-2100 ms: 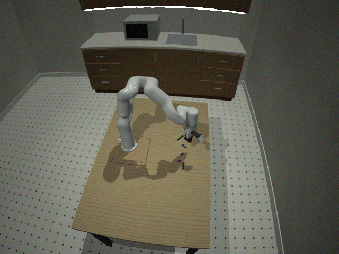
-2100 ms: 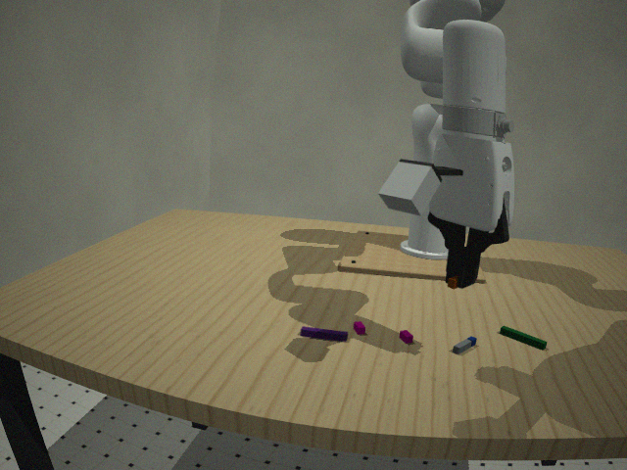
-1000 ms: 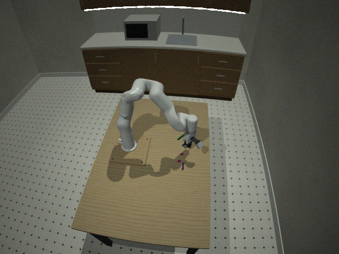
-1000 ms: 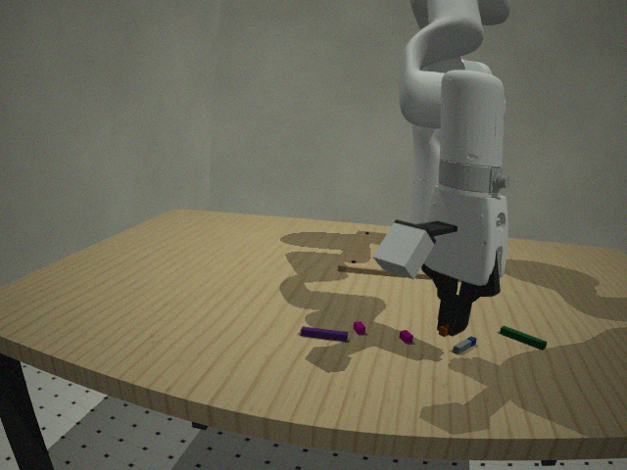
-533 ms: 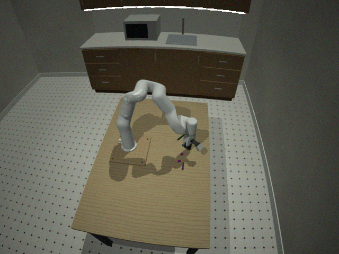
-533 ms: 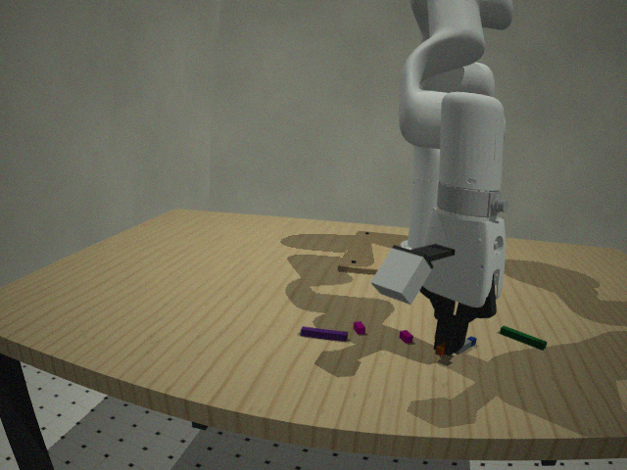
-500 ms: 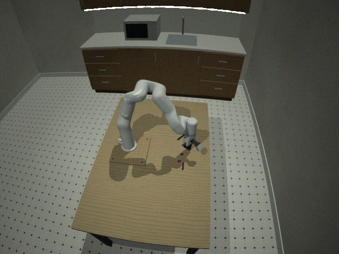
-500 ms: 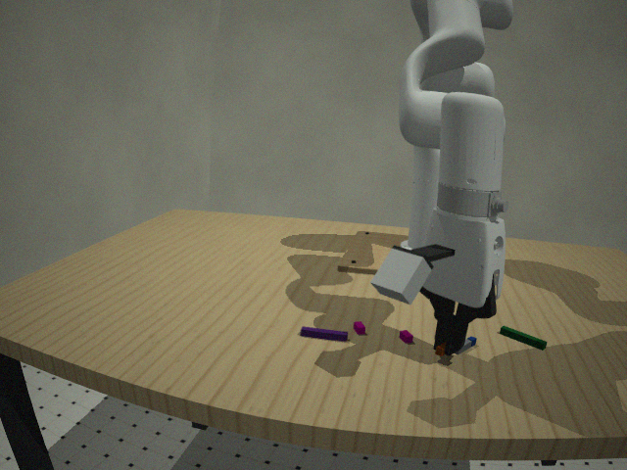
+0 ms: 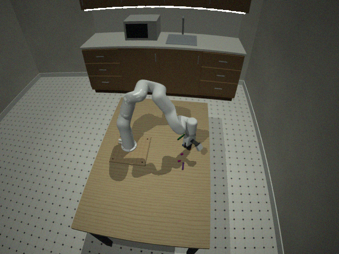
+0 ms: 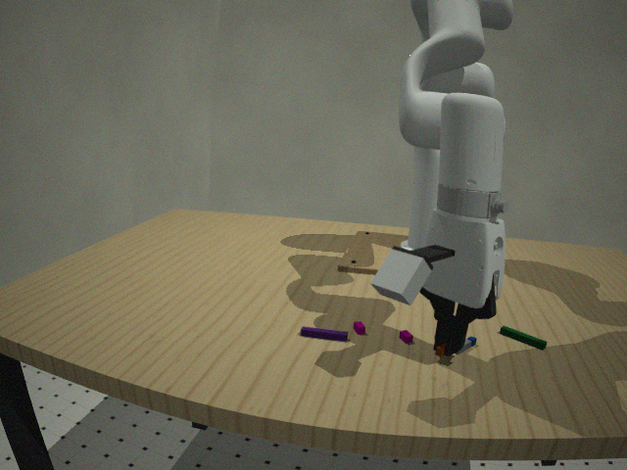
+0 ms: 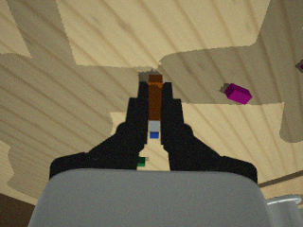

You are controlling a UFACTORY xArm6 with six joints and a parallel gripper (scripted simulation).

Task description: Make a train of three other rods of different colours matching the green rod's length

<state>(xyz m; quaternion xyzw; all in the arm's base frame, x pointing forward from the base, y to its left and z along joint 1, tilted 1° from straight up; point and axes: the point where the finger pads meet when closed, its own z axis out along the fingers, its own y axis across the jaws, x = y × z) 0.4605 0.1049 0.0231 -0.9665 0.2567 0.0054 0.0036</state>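
Now: the orange rod 20 mm below my hand. The rest, counted from my hand: grey rod (30 mm below, 30 mm behind, 20 mm to the left); green rod (110 mm to the left, 80 mm behind, 30 mm below); blue rod (50 mm behind, 30 mm to the left, 30 mm below).
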